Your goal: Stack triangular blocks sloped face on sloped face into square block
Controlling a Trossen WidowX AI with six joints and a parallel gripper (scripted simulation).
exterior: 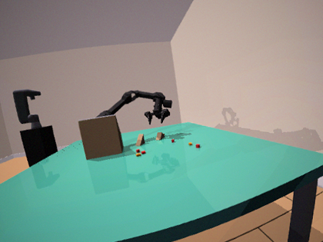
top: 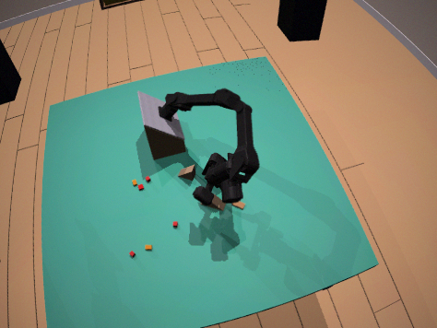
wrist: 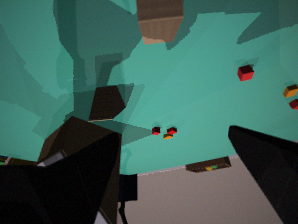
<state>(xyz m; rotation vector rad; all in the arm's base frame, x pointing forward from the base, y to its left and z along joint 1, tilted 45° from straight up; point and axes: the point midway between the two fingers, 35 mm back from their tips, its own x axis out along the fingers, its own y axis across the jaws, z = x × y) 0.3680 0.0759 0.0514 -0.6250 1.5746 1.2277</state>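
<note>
Now: gripper tip 50 mm short of the small flat brown block, 140 mm to the right of it and 120 mm above it.
</note>
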